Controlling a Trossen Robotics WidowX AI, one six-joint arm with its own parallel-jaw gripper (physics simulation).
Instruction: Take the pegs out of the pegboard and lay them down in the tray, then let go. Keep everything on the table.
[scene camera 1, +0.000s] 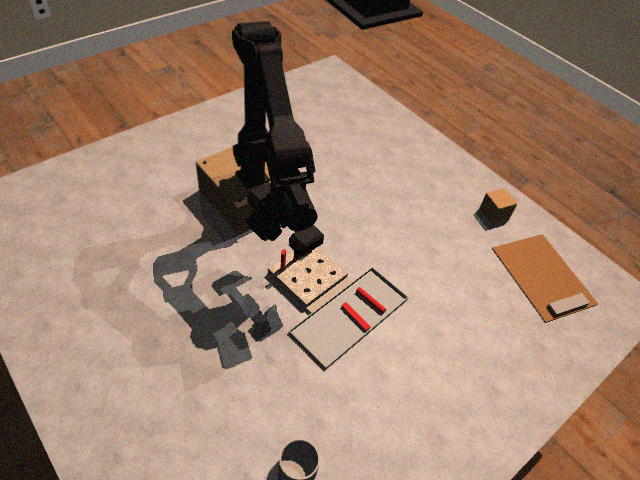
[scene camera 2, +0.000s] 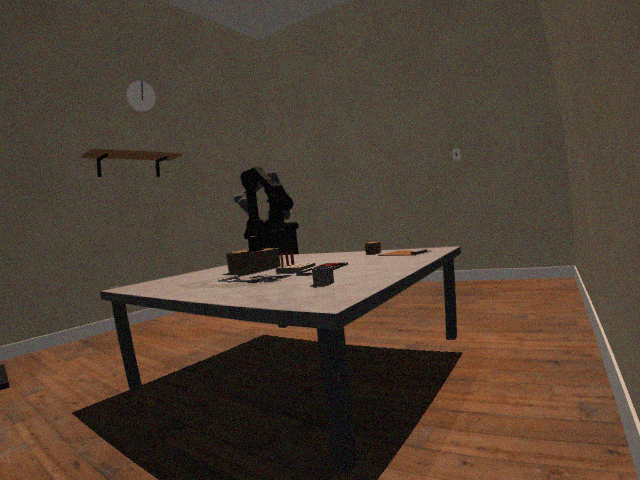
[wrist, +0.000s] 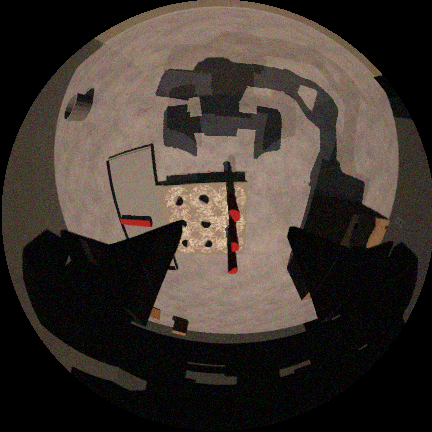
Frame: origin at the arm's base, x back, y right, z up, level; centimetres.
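Where they show: gripper, fingertip midpoint: (scene camera 1: 284, 243) (scene camera 2: 280, 246) (wrist: 236, 229); arm's base at its link origin: (scene camera 1: 252, 176) (scene camera 2: 255, 250).
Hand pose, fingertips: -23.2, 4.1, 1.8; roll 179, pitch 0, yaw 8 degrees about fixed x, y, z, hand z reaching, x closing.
Things, the pixels of their top centre, and the offset from my fingertips, as dx, dy, dz. "*": a spot on its surface instead.
- pegboard at its top centre: (wrist: 199, 223) (scene camera 1: 310, 273) (scene camera 2: 297, 265) -4.0, -5.1, -9.2
- standing peg at its top centre: (wrist: 235, 214) (scene camera 1: 283, 251) +0.1, +0.0, -3.0
- second peg at its top centre: (wrist: 234, 246) +1.0, -4.0, -3.0
- third peg at its top centre: (wrist: 233, 270) +1.9, -8.1, -3.0
- flat tray at its top centre: (wrist: 137, 220) (scene camera 1: 350, 313) (scene camera 2: 323, 267) -16.8, -7.9, -10.5
- cup at its top centre: (scene camera 1: 299, 458) (scene camera 2: 322, 267) -39.3, +18.4, -6.0
- small block at its top centre: (scene camera 1: 501, 198) (wrist: 178, 332) (scene camera 2: 372, 242) -8.7, -60.2, -5.5
- brown board at its top centre: (scene camera 1: 546, 272) (scene camera 2: 404, 250) -30.2, -56.7, -10.0
- pale block at a spot on its surface: (scene camera 1: 568, 304) * -39.6, -54.3, -10.0
The pegboard (scene camera 1: 307, 272) (scene camera 2: 297, 268) (wrist: 192, 212) lies on the table with three red pegs upright in a row along one side. One standing peg (scene camera 1: 283, 259) (wrist: 234, 215) shows clearly; a second peg (wrist: 234, 247) and a third peg (wrist: 232, 270) show in the wrist view. The arm hides part of the row in scene camera 1. Two red pegs (scene camera 1: 355, 316) (scene camera 1: 371, 300) lie apart in the flat tray (scene camera 1: 320, 343) (wrist: 132, 185). My gripper (scene camera 1: 287, 235) (wrist: 236, 229) is open and empty, above the pegboard's peg side; in the wrist view the row shows between its fingers.
A wooden box (scene camera 1: 219, 166) (scene camera 2: 253, 261) (wrist: 378, 233) stands close beside the arm. A cup (scene camera 1: 298, 459) (scene camera 2: 323, 275) (wrist: 80, 106) stands beyond the tray. A small block (scene camera 1: 498, 206) (scene camera 2: 372, 248) and a brown board (scene camera 1: 542, 273) bearing a pale block (scene camera 1: 568, 304) lie at the right.
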